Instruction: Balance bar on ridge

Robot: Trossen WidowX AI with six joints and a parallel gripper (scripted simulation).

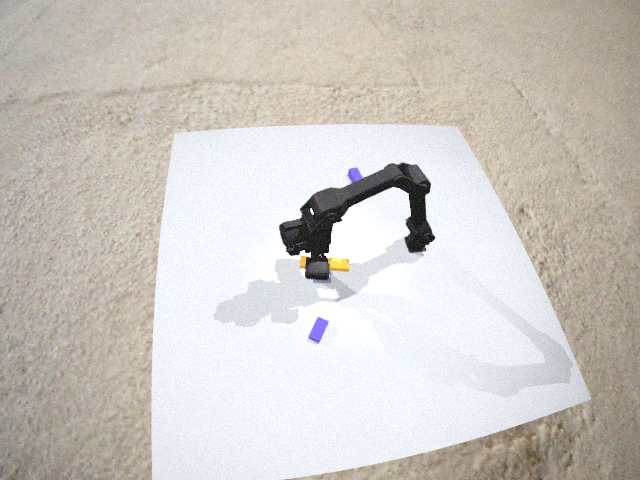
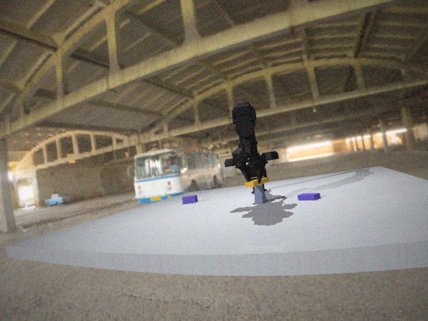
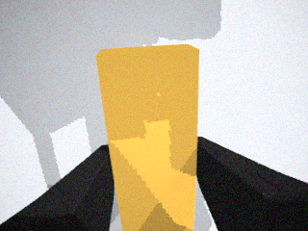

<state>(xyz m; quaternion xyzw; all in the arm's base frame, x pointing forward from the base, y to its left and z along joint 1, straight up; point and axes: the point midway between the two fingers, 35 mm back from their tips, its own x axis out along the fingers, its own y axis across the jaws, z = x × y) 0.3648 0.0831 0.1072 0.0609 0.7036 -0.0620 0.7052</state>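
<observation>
The bar lies 30 mm behind my gripper tip.
</observation>
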